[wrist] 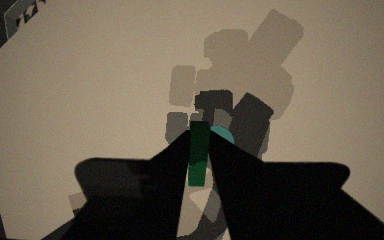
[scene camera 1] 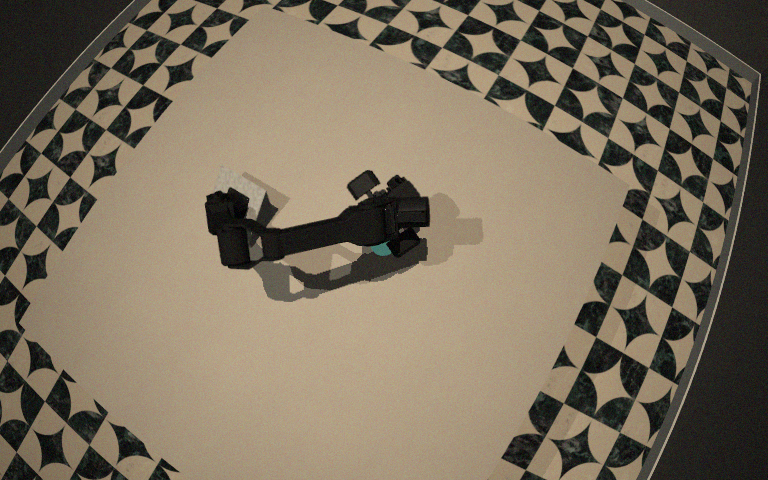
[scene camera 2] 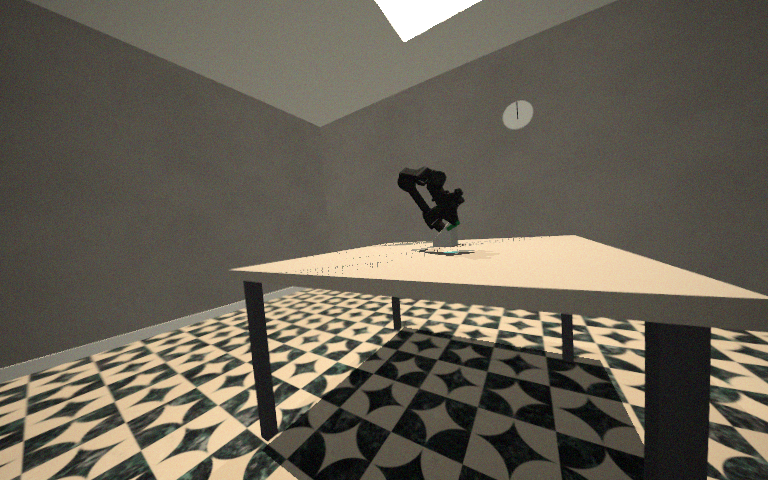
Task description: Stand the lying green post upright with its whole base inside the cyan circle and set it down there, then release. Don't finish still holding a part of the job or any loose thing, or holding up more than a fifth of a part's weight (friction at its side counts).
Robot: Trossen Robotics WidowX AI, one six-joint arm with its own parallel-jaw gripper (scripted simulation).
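You'd find my gripper (scene camera 1: 389,213) (wrist: 198,134) (scene camera 2: 456,224) here, and there's a green post (wrist: 200,131) too.
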